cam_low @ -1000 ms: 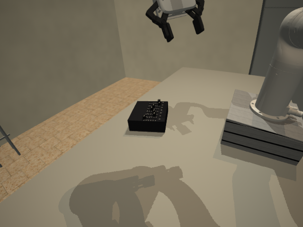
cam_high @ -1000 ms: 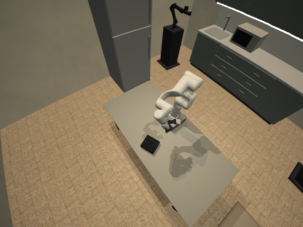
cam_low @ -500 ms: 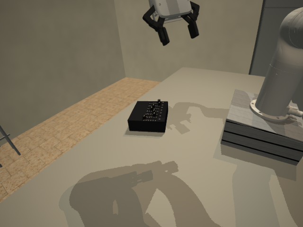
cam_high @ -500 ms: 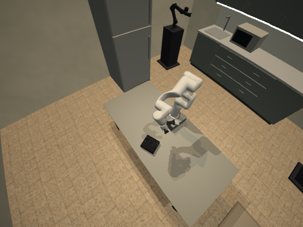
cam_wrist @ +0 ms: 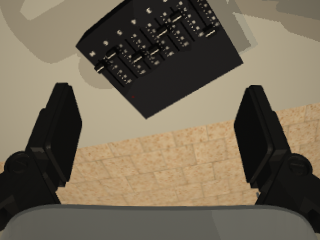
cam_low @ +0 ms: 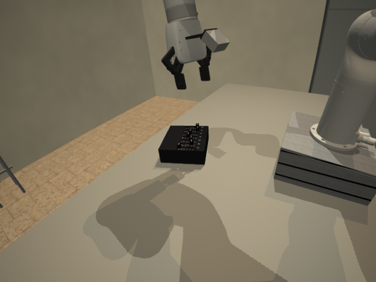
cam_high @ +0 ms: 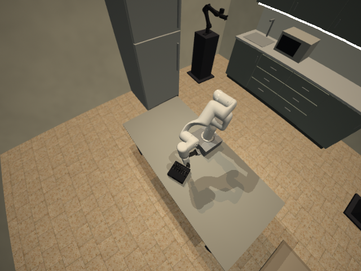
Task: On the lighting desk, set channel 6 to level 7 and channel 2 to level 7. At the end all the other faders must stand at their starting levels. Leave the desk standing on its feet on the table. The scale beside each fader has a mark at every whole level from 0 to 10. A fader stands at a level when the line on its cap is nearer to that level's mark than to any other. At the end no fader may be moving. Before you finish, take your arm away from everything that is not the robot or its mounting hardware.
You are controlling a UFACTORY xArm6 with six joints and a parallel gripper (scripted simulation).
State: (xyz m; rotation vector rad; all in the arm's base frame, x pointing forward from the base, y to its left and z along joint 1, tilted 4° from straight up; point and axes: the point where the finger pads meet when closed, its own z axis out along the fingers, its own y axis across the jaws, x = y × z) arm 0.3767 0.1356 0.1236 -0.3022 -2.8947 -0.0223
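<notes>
Right now my hand is 10 mm short of the channel 2 fader cap, 20 mm to the right of it and 190 mm above it. From my hand the other things lie so: channel 6 fader cap 40 mm ahead, 70 mm to the right, 190 mm below; then channel 1 fader cap 30 mm ahead, 50 mm to the left, 190 mm below.
</notes>
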